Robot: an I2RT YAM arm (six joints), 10 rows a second.
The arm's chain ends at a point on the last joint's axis. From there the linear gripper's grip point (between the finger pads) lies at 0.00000 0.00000 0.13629 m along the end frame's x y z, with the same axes.
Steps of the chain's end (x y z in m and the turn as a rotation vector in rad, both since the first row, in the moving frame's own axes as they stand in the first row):
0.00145, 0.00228, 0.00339, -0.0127, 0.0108, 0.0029
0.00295, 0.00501, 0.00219, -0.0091, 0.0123, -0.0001
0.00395, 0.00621, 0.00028, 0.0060, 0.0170, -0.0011
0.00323, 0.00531, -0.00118, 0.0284, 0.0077, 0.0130
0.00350, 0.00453, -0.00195, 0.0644, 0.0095, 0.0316
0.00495, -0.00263, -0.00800, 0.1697, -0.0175, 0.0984
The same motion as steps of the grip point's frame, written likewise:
0.00292, 0.00401, 0.00337, -0.0127, 0.0108, 0.0029
0.00463, 0.00625, 0.00217, -0.0091, 0.0123, -0.0001
0.00627, 0.00539, 0.00026, 0.0060, 0.0170, -0.0011
0.00430, 0.00145, -0.00124, 0.0284, 0.0077, 0.0130
0.00493, -0.00422, -0.00224, 0.0644, 0.0095, 0.0316
0.00371, -0.02573, -0.00998, 0.1697, -0.0175, 0.0984

